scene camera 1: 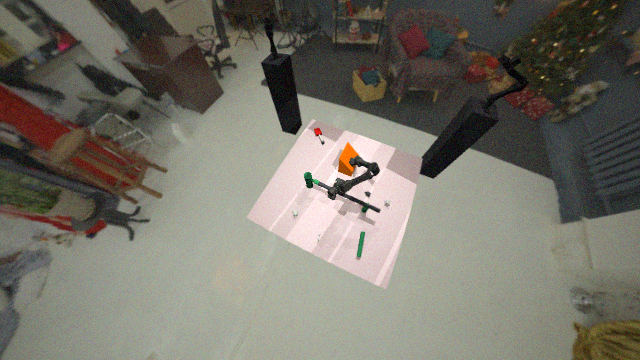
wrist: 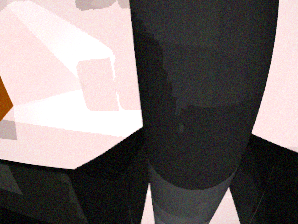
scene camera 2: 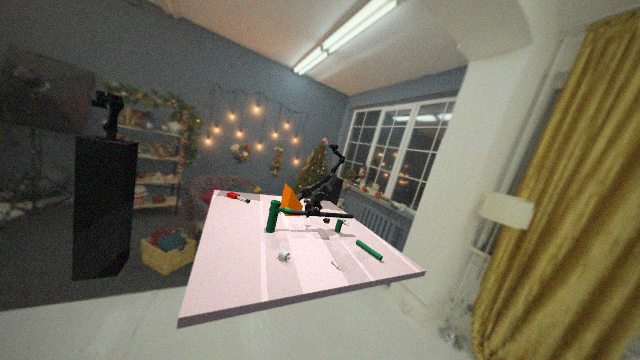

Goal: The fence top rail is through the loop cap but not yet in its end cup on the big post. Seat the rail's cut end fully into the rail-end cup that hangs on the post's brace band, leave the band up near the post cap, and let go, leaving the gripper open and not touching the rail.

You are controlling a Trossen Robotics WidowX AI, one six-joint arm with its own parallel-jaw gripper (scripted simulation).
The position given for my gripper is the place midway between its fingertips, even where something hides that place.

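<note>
Visible: a top rail (wrist: 201,78); also my gripper (wrist: 184,132).
</note>
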